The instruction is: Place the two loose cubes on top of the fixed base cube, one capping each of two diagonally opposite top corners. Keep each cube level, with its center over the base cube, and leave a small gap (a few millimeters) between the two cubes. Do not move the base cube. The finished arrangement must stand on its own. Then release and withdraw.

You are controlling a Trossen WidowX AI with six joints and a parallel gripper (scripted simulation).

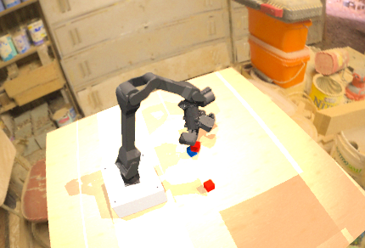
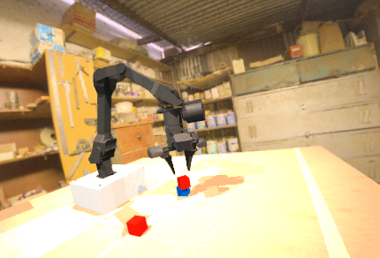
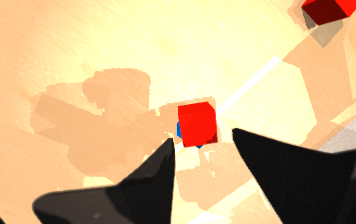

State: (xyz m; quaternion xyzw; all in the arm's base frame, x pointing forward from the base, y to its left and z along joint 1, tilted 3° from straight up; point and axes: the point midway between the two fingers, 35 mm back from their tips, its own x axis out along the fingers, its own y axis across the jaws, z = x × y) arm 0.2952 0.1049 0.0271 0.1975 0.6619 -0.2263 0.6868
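My gripper tip is now 30 mm above the red cube. From my gripper tip the other things lie so: blue cube 20 mm behind, 10 mm to the left, 70 mm below.
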